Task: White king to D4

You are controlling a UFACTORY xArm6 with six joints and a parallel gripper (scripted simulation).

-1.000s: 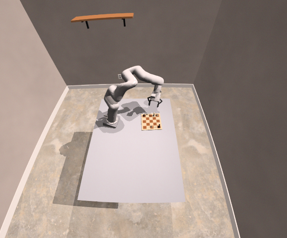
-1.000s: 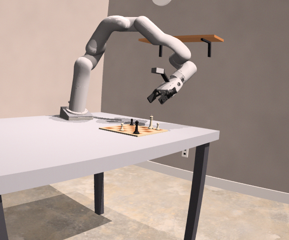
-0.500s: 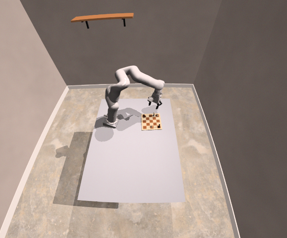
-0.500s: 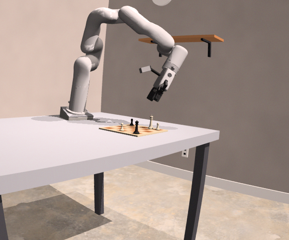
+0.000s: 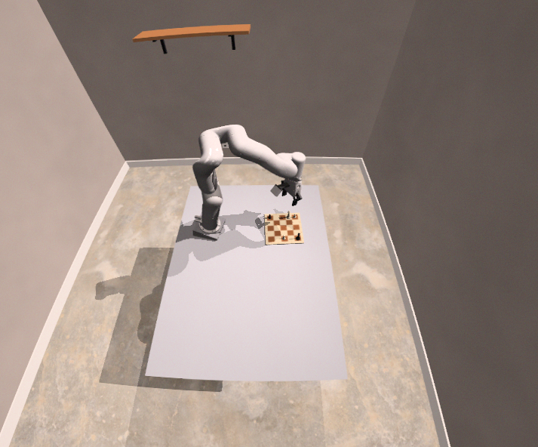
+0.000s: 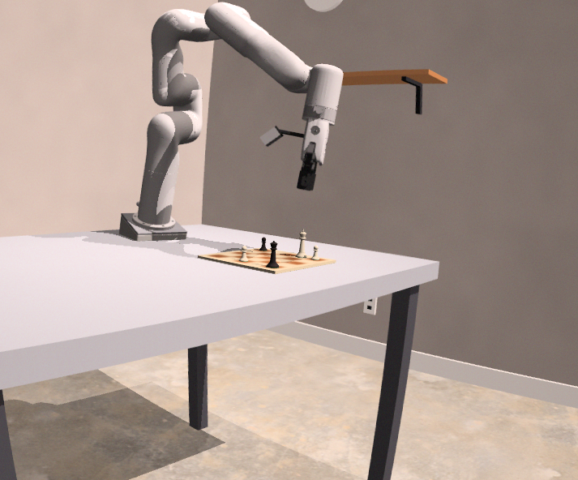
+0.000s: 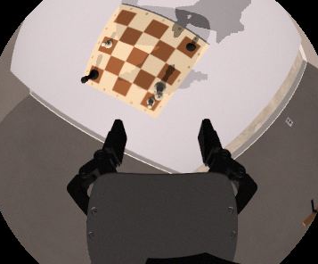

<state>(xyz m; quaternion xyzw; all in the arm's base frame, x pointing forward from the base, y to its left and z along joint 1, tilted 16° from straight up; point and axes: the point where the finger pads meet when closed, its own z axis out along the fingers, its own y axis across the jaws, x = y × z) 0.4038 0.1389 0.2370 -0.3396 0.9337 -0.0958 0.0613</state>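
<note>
Now: hand 13 cm above the white king, 1 cm to the left of it and 1 cm short of it. Also, from my hand: black pawn: 15 cm below, 11 cm behind, 2 cm to the right; then tall black piece: 15 cm to the right, 14 cm below, 7 cm ahead; then chessboard: 17 cm below, 9 cm to the right, 2 cm behind.
</note>
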